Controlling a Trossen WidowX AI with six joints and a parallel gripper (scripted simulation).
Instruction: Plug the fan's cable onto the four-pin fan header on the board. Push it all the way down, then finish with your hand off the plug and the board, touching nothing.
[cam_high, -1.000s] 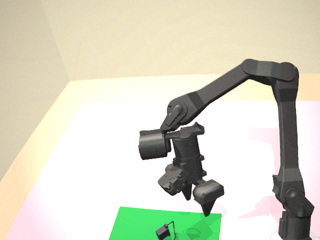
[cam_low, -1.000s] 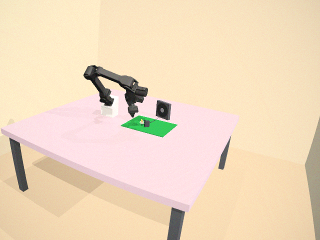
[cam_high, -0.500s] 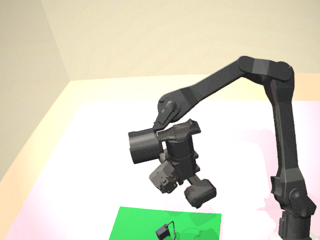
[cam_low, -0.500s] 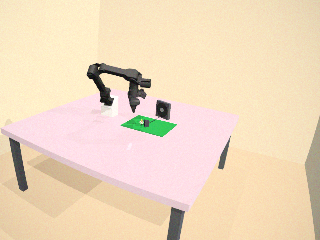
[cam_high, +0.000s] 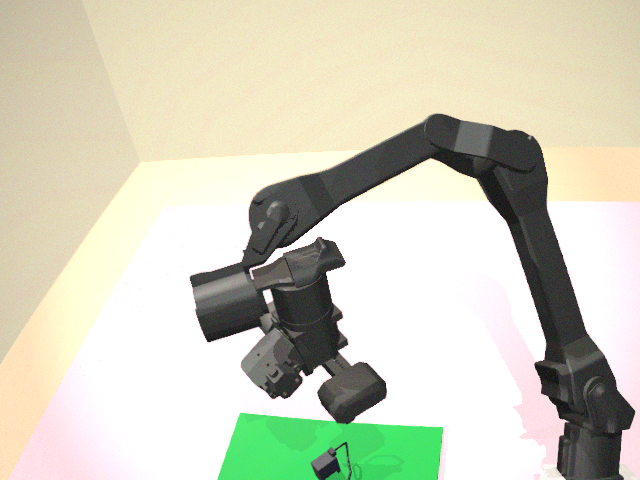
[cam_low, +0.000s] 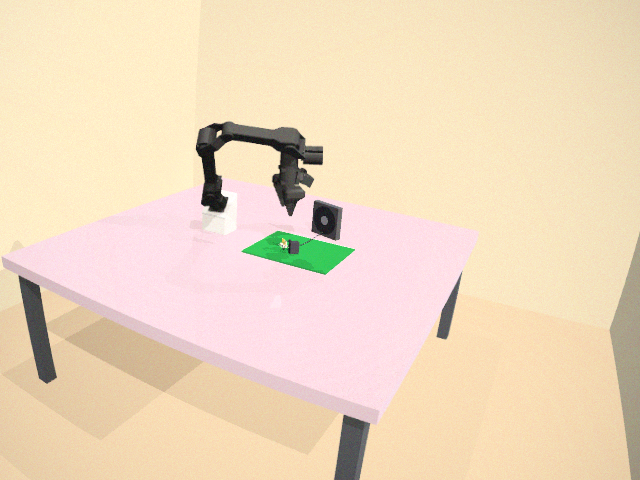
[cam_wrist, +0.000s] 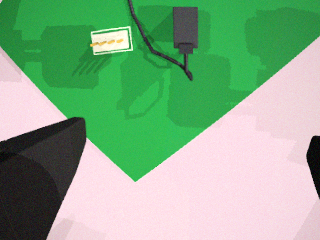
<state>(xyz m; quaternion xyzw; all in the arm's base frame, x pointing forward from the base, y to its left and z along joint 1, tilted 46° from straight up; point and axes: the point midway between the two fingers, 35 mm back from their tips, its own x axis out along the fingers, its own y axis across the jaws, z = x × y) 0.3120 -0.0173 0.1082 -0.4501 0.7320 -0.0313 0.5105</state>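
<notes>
My gripper tip is now 2 cm short of the dark fan plug, 3 cm to the right of it and 13 cm above it. Round my gripper tip: black fan: 4 cm ahead, 25 cm to the left, 9 cm below; pale fan header: 3 cm behind, 7 cm to the left, 15 cm below; green board: 3 cm ahead, 6 cm to the left, 16 cm below.
</notes>
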